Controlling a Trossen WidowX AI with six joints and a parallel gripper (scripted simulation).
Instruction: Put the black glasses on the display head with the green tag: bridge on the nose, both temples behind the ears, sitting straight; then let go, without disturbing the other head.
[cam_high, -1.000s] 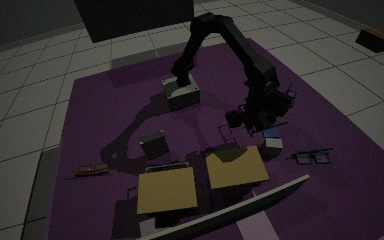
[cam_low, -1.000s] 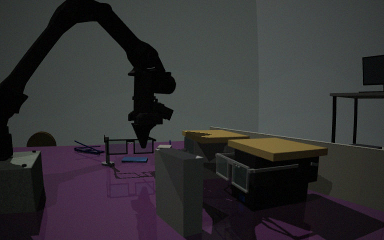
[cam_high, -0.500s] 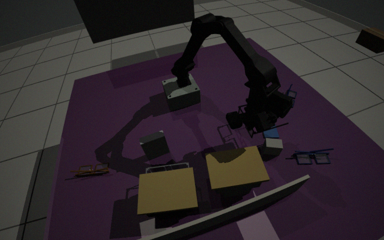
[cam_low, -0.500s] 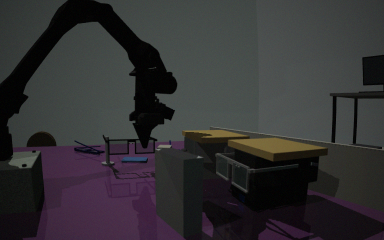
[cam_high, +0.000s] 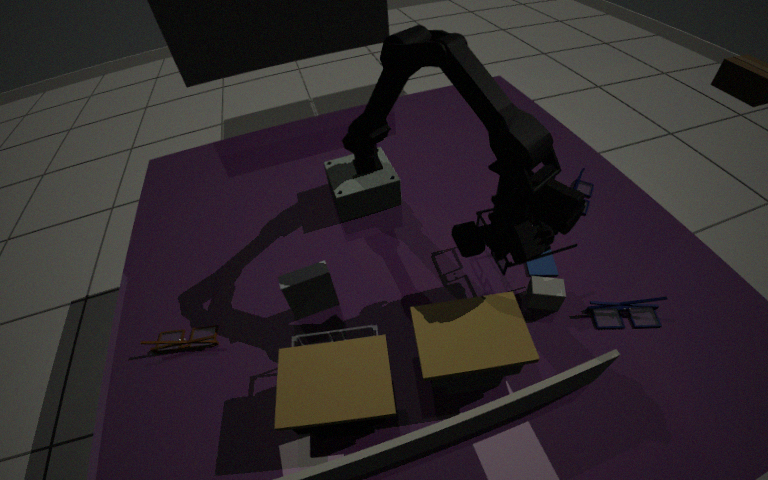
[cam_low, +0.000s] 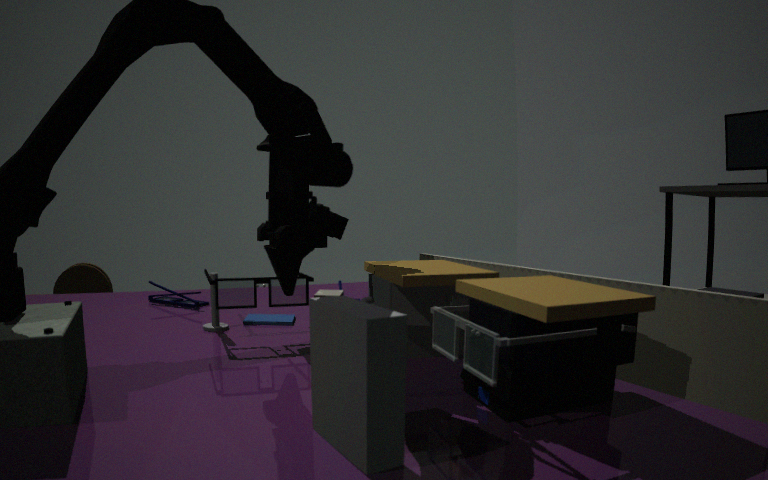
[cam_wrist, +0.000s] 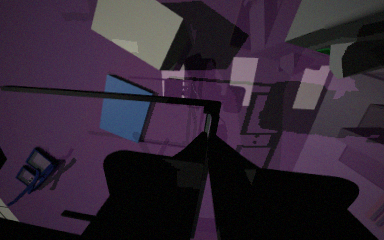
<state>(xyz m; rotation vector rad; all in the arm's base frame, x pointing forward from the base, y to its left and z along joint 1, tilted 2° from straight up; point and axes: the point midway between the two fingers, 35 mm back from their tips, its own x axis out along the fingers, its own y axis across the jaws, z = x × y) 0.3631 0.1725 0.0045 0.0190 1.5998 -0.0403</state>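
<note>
Right now my gripper tip is 8 cm short of the white block, 6 cm to the right of it and 3 cm above it. The rest, counted from my gripper tip: low wall (26 cm ahead, 24 cm to the right, 1 cm below); round base (10 cm behind, 7 cm to the left, 4 cm below); blue card (11 cm to the left, 6 cm below).
</note>
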